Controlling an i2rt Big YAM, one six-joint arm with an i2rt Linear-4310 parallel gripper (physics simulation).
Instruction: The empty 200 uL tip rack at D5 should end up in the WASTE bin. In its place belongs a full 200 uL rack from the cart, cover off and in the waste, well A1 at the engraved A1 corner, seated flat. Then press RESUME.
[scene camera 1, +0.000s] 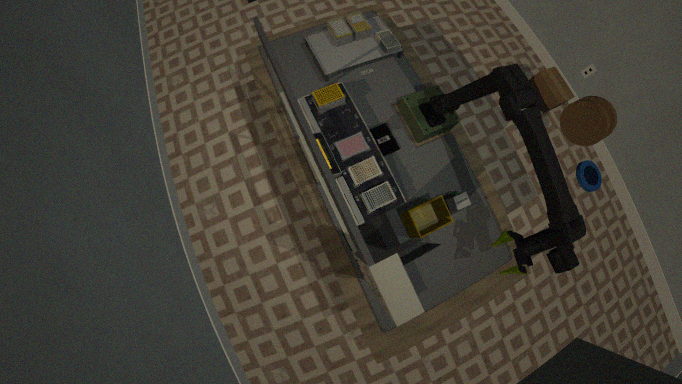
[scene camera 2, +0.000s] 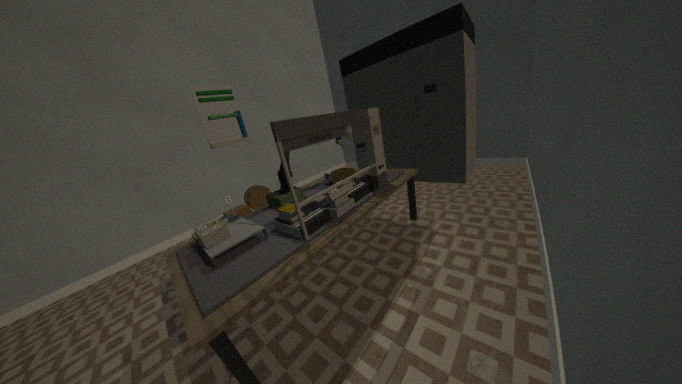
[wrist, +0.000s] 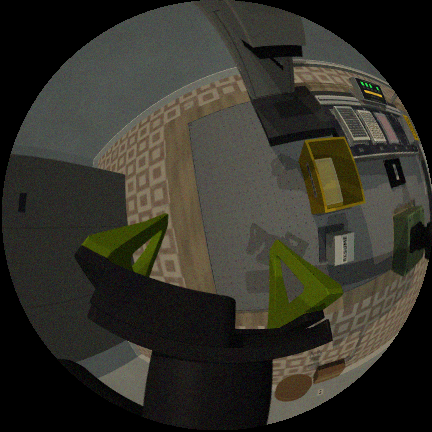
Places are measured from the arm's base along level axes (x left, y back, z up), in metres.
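Pixels of known places: gripper, between the fingertips: (scene camera 1: 496, 259) (scene camera 2: 346, 142) (wrist: 222, 233); arm's base, origin of its link: (scene camera 1: 432, 114) (scene camera 2: 287, 190).
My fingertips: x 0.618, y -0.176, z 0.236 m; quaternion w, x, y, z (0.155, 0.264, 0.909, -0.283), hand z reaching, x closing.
Ahead of a thing's pixels: the offset from my fingertips to its top centre. "spot": to the spot under its first point.
My gripper (scene camera 1: 499, 258) (scene camera 2: 343, 136) (wrist: 222, 233) is open and empty, high over the table end beyond the bin. The yellow waste bin @[dz -0.191, dx -0.211, dy -0.074 m] (scene camera 1: 410, 223) (wrist: 311, 192) holds a pale flat-looking piece @[dz -0.294, dx -0.211, dy -0.074 m] (scene camera 1: 424, 215) (wrist: 329, 181); I cannot tell what it is. The RESUME button @[dz -0.221, dx -0.207, dy +0.100 m] (scene camera 1: 462, 201) (wrist: 344, 249) is beside the bin. On the deck are a grey-white rack @[dz -0.235, dx -0.373, dy -0.225 m] (scene camera 1: 378, 196) (wrist: 352, 123), a beige rack @[dz -0.252, dx -0.497, dy -0.228 m] (scene camera 1: 365, 171), a pink plate @[dz -0.252, dx -0.621, dy -0.231 m] (scene camera 1: 351, 146) and a yellow-topped rack @[dz -0.206, dx -0.869, dy -0.238 m] (scene camera 1: 328, 94). Slot labels are unreadable. The cart @[dz -0.260, dx -1.160, dy +0.030 m] (scene camera 1: 345, 60) (scene camera 2: 245, 232) bears two pale boxes with yellow, seemingly covered racks @[dz -0.195, dx -1.227, dy -0.025 m] (scene camera 1: 340, 28) @[dz -0.195, dx -1.229, dy +0.083 m] (scene camera 1: 358, 23), and a grey rack @[dz -0.234, dx -1.096, dy +0.193 m] (scene camera 1: 388, 41).
A dark slot @[spot: dz -0.267, dx -0.747, dy -0.220 m] (scene camera 1: 342, 121) lies between the yellow-topped rack and the pink plate. A tall pale column (scene camera 1: 397, 290) (scene camera 2: 375, 140) rises beyond the bin, and an overhead beam (scene camera 2: 320, 127) spans the deck. A black box @[dz -0.311, dx -0.612, dy -0.068 m] (scene camera 1: 384, 140) (wrist: 395, 172) and the green arm base (scene camera 1: 417, 117) (wrist: 407, 240) stand nearby.
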